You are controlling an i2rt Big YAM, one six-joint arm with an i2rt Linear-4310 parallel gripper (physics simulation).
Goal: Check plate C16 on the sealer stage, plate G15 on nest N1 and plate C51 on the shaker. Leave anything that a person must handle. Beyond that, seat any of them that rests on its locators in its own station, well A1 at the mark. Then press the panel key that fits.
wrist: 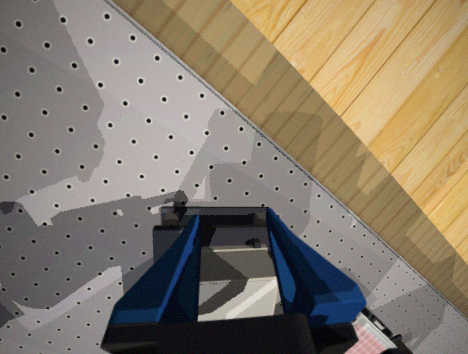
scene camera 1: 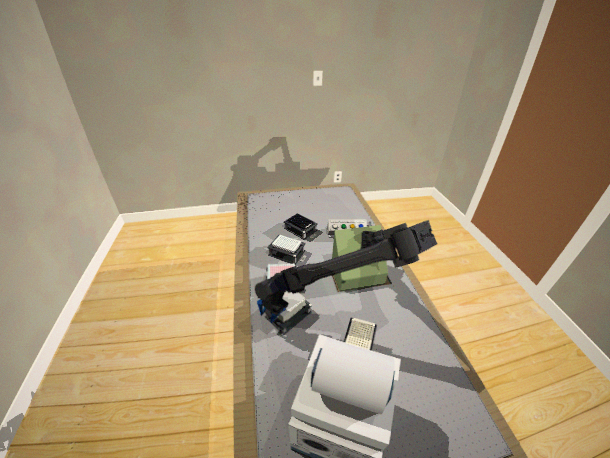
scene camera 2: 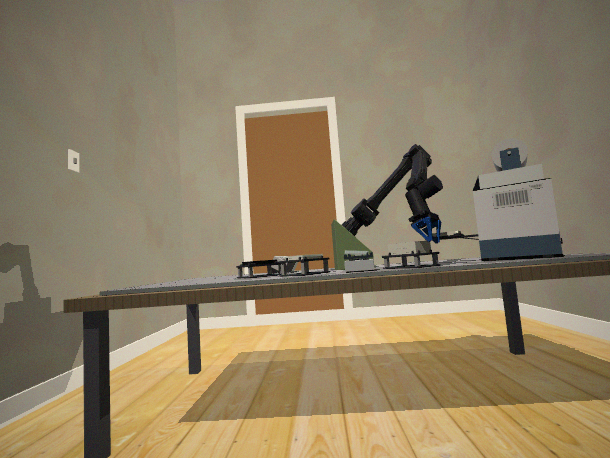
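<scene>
My gripper (scene camera 1: 267,312) (scene camera 2: 433,241) (wrist: 232,217) is half open, its blue fingers close on either side of a tall off-white block (scene camera 2: 401,247) (wrist: 239,300); it does not grip it. The block sits on a dark raised stand (scene camera 2: 410,257). A beige plate (scene camera 1: 361,332) lies on the stage at the white sealer (scene camera 1: 345,422) (scene camera 2: 517,215). A pink plate (scene camera 1: 280,270) (wrist: 371,341) lies beside the block, partly hidden by the arm. A white plate (scene camera 1: 287,243) and a black plate (scene camera 1: 300,222) sit on dark stands farther back. Plate codes and well marks are unreadable.
A panel (scene camera 1: 348,225) (scene camera 2: 359,264) with white, green, yellow and blue keys stands at the back right of the table in scene camera 1. The green wedge (scene camera 1: 362,277) (scene camera 2: 343,250) stands under the arm's base. The table edge (wrist: 295,150) runs diagonally in the wrist view.
</scene>
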